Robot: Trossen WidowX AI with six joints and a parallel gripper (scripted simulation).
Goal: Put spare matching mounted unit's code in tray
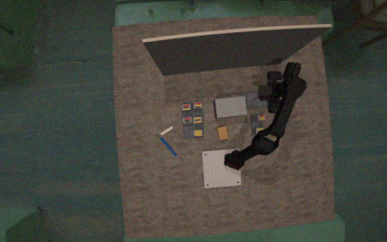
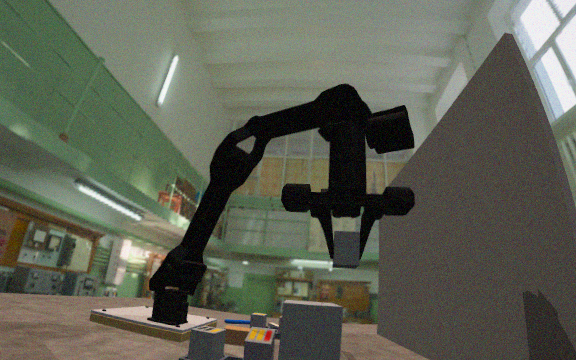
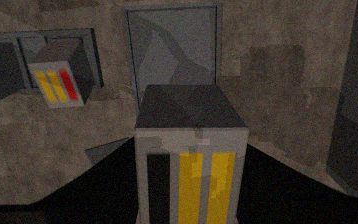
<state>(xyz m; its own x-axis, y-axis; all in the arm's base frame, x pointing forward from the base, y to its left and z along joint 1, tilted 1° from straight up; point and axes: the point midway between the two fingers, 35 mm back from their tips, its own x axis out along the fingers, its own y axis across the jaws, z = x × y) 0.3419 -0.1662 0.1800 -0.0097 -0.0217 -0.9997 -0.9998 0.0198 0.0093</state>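
Right now the dark grey tray is 16 cm below my gripper tip. The rest, counted from my gripper tip: mounted unit: 18 cm to the left, 12 cm below, 5 cm behind; tall grey board: 20 cm to the left, 19 cm ahead, 6 cm above; dark hex key: 17 cm below, 11 cm to the right, 8 cm behind.
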